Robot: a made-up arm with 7 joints.
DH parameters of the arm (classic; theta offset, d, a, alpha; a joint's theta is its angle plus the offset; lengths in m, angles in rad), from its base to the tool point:
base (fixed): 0 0 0 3.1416
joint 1: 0 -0.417 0 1.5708
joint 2: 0 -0.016 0 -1.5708
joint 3: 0 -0.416 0 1.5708
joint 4: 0 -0.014 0 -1.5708
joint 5: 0 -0.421 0 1.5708
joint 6: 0 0 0 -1.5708
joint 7: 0 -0.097 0 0
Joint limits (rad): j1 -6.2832..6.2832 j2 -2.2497..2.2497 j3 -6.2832..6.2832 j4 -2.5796..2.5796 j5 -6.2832..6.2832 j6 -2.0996..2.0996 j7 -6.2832..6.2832
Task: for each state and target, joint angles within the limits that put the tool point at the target. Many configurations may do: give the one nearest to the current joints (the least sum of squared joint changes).
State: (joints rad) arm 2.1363 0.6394 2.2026 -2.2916 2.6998 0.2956 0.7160
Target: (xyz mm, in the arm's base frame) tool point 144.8 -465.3 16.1
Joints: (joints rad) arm 1.8726 1.5082 2.5759 -1.6286 2.7000 0.1231 0.7160
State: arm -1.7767 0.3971 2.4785 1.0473 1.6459 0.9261 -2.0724
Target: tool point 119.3 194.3 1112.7
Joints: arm -1.9294 0.8324 2.5474 1.2377 1.6106 1.0796 -2.0724
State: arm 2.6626 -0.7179 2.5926 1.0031 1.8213 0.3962 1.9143
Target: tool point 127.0 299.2 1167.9
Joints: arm 2.5726 0.1726 2.6000 1.0130 1.8211 0.4998 1.9143
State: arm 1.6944 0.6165 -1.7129 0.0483 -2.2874 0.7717 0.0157
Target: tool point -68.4 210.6 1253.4
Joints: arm 1.8293 -0.1532 -1.6050 -0.1009 -2.2303 1.2990 0.0157
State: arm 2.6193 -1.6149 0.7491 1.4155 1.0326 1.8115 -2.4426
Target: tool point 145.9 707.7 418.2
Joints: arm 2.3249 -1.8028 0.9309 1.0193 1.1332 1.6234 -2.4426
